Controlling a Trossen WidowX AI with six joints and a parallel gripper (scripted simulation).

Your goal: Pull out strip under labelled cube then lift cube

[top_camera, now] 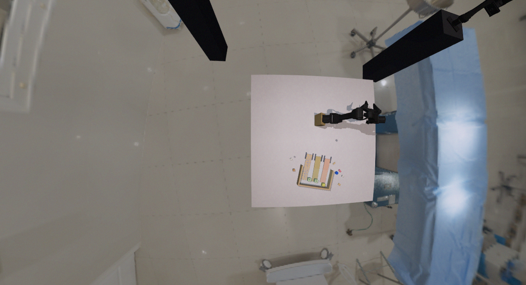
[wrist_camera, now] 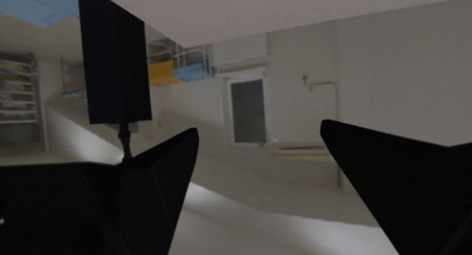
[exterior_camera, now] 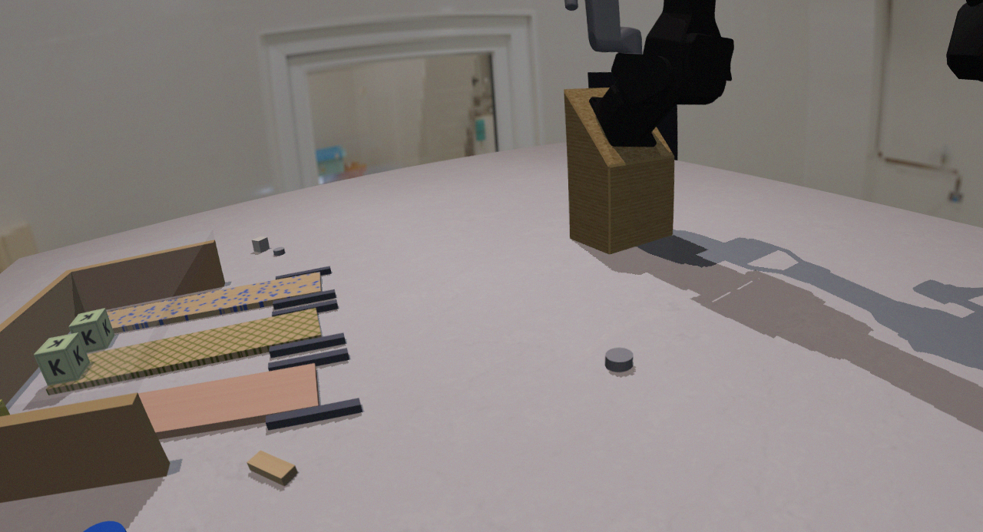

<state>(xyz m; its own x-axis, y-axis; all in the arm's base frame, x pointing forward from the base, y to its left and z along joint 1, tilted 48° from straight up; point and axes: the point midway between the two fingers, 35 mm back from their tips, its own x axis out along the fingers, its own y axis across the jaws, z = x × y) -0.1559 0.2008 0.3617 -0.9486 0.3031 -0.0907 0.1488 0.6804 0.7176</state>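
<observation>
My gripper tip is now 370 mm short of the grey puck, 200 mm to the left of it and 200 mm above it.
</observation>
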